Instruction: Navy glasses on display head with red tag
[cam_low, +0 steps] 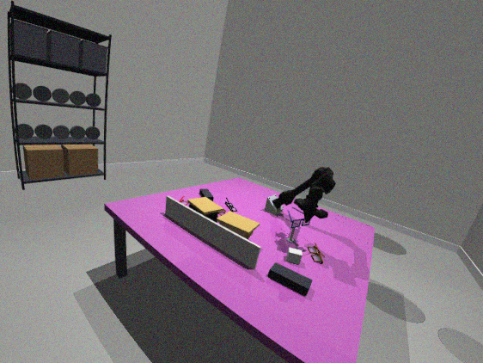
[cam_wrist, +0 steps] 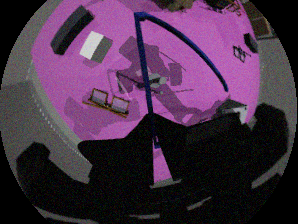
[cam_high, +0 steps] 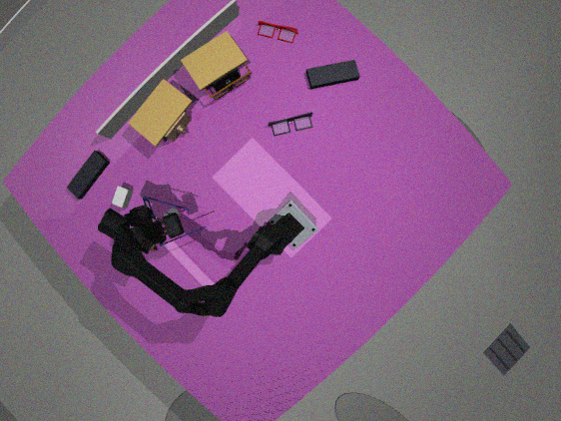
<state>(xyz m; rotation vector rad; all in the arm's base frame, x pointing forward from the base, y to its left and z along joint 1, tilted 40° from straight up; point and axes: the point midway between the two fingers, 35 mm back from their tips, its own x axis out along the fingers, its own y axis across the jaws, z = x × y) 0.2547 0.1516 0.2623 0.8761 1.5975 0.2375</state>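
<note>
My gripper tip is 100 mm above the small grey stand, 50 mm to the left of it and 30 mm short of it. From my gripper tip the other things lie so: tan display head: 250 mm to the right, 240 mm ahead, 70 mm below; white cube: 180 mm ahead, 100 mm below, 30 mm to the left; white board: 370 mm ahead, 360 mm to the right, 70 mm below.
</note>
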